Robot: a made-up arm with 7 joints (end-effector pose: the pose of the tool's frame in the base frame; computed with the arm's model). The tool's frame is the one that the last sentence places.
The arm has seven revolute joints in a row. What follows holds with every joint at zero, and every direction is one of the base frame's. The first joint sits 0.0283 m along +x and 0.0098 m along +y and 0.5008 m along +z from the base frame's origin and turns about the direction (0, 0.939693, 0.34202). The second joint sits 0.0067 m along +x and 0.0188 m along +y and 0.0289 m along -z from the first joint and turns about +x. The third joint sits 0.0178 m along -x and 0.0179 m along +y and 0.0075 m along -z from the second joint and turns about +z. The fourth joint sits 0.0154 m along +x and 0.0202 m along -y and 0.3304 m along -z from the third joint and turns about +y. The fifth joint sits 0.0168 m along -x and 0.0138 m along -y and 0.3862 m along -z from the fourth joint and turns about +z. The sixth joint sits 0.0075 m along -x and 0.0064 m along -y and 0.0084 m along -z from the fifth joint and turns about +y. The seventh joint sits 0.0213 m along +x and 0.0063 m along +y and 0.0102 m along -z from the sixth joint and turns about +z. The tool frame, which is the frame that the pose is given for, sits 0.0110 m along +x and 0.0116 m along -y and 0.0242 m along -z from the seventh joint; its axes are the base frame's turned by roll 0.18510, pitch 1.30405 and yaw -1.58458 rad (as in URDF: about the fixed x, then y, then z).
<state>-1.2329 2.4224 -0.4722 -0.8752 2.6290 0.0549 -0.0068</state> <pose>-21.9 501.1 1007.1 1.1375 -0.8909 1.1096</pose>
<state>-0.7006 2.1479 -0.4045 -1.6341 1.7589 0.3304 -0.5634</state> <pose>419.3 292.9 757.3 2.6666 -0.0801 -0.3565</pose>
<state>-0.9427 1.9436 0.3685 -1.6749 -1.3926 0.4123 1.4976</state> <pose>185.4 152.0 992.3 -2.0389 0.3020 -1.8421</pose>
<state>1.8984 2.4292 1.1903 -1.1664 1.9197 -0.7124 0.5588</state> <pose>498.5 374.2 329.8 1.3852 -0.2586 -0.0779</pose>
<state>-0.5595 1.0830 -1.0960 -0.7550 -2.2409 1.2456 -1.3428</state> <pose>495.8 424.9 112.9 0.4680 -0.7558 -0.3747</pose>
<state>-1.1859 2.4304 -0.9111 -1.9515 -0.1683 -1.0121 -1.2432</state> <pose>303.7 281.7 690.7 -0.7484 0.5752 -0.2884</pose>
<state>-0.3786 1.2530 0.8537 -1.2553 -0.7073 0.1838 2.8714</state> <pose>321.0 546.3 731.2 0.5071 -1.0061 0.9756</pose>
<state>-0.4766 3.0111 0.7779 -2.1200 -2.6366 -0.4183 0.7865</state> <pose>193.3 -242.5 779.6 0.4902 -0.7572 -0.6855</pose>
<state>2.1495 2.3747 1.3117 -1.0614 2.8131 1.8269 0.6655</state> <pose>409.1 432.5 215.2 -0.5961 1.4051 -1.1095</pose>
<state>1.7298 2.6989 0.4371 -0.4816 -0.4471 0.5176 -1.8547</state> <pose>523.6 550.1 433.0 0.9215 -0.1545 0.5329</pose>
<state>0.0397 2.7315 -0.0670 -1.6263 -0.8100 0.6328 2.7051</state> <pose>470.0 189.0 748.2 2.6077 -0.5736 0.2217</pose>
